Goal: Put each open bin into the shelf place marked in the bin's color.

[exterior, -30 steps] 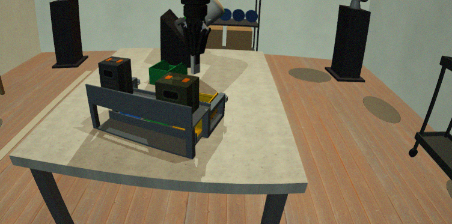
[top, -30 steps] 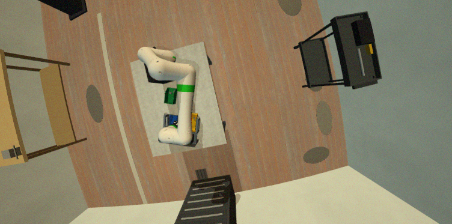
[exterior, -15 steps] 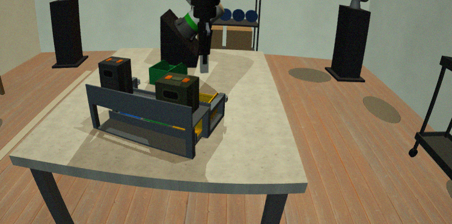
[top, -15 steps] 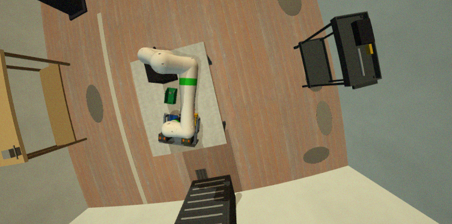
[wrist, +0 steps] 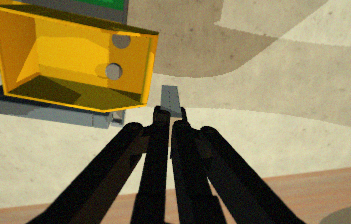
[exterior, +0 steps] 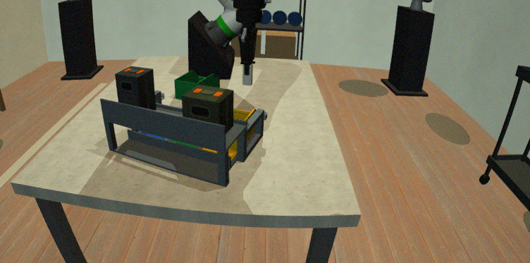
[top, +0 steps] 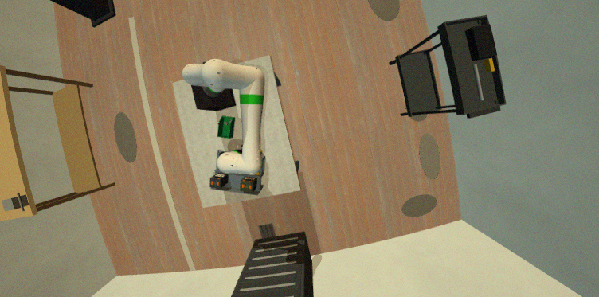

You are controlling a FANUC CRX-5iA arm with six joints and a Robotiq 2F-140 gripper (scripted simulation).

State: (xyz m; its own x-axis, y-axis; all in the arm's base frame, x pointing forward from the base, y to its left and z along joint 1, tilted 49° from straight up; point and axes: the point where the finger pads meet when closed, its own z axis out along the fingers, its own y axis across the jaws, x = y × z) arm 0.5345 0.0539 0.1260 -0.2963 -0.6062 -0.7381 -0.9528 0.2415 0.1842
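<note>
Right now my hand is 10 cm short of the yellow bin, 4 cm to the left of it and 11 cm above it. Round my hand: green bin 24 cm behind, 18 cm to the right, 12 cm below.
</note>
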